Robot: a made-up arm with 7 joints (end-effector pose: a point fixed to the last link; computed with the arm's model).
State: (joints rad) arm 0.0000 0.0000 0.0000 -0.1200 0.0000 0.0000 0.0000
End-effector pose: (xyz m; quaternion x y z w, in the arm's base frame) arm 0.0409 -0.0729 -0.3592 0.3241 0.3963 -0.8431 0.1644
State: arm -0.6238 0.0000 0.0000 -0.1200 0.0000 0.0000 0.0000
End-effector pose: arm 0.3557 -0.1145 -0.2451 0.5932 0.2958 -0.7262 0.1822
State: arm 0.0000 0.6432 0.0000 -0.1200 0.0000 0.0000 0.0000
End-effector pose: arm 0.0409 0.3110 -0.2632 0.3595 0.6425 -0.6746 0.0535
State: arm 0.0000 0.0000 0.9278 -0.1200 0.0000 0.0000 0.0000
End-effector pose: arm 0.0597 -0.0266 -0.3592 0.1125 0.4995 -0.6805 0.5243
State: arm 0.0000 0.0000 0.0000 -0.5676 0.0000 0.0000 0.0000
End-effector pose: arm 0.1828 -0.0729 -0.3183 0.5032 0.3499 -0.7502 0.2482
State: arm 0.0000 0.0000 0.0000 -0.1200 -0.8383 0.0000 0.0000
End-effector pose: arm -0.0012 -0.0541 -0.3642 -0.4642 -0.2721 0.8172 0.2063
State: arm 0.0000 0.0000 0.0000 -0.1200 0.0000 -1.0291 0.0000
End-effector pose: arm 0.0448 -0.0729 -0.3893 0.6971 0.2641 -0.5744 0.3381
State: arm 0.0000 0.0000 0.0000 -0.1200 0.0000 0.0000 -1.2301
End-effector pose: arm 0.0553 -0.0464 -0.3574 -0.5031 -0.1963 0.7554 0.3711
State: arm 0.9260 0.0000 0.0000 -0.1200 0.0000 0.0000 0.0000
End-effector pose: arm -0.4102 -0.1394 -0.1765 -0.1244 0.4731 -0.8653 0.1095
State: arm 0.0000 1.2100 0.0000 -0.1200 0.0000 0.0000 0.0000
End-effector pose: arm 0.0409 0.5420 -0.0002 -0.3601 -0.8055 0.4681 0.0491
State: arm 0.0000 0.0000 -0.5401 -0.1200 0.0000 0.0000 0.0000
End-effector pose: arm 0.0141 -0.0859 -0.3592 -0.4181 -0.2955 0.8564 0.0665
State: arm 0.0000 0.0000 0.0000 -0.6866 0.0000 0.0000 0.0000
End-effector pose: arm 0.2162 -0.0729 -0.2971 0.5469 0.3346 -0.7189 0.2686
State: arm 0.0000 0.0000 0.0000 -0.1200 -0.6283 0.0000 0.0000
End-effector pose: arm 0.0076 -0.0621 -0.3632 -0.4359 -0.3087 0.8376 0.1143
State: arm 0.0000 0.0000 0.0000 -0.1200 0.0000 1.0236 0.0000
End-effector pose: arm 0.0646 -0.0729 -0.3403 0.1303 -0.4260 0.8938 0.0508
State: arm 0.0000 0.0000 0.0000 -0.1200 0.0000 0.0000 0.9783
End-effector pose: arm 0.0547 -0.0932 -0.3575 0.0920 0.4536 -0.6899 0.5567
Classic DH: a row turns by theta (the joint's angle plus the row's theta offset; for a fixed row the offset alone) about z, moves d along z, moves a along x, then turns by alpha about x. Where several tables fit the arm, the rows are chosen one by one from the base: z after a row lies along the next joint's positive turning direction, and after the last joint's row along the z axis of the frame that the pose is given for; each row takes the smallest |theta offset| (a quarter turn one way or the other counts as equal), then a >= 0, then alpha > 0; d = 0 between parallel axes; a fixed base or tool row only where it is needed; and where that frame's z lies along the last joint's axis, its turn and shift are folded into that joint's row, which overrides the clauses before.
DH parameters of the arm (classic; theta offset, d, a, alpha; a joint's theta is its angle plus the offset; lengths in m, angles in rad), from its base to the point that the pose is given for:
base (fixed): 0 0.2516 0.01 -1.2217
joint 1: -1.5708 -0.0189 0.0211 -1.5708
joint 2: 1.2217 -0.006 0.006 1.5708
joint 3: 1.5708 -0.292 0.018 -1.5708
joint 4: 0 0.015 -0.021 1.5708
joint 5: 0 -0.347 0.027 -1.5708
joint 6: 0 -0.054 -0.001 1.5708
joint 7: -0.431 0.0067 -0.0224 1.0214
tool (fixed): -2.3875 0.0159 0 0

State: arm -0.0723 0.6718 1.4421 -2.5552 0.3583 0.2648 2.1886
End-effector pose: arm 0.0559 0.0829 0.3748 0.6248 -0.5342 0.0218 0.5691
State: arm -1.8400 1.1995 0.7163 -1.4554 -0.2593 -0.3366 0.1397
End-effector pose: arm 0.0084 0.2615 0.6645 0.5916 0.0969 0.7297 0.3289
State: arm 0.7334 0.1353 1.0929 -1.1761 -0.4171 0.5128 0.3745
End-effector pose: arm -0.1711 0.2713 -0.1464 0.0573 0.8526 -0.3852 0.3485
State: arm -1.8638 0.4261 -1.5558 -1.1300 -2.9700 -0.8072 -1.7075
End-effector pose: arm 0.4533 -0.3338 0.3150 0.9053 0.1294 -0.3674 0.1691
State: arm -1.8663 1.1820 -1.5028 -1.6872 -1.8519 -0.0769 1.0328
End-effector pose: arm 0.4621 -0.0647 0.4206 -0.6302 -0.1615 -0.4115 0.6383
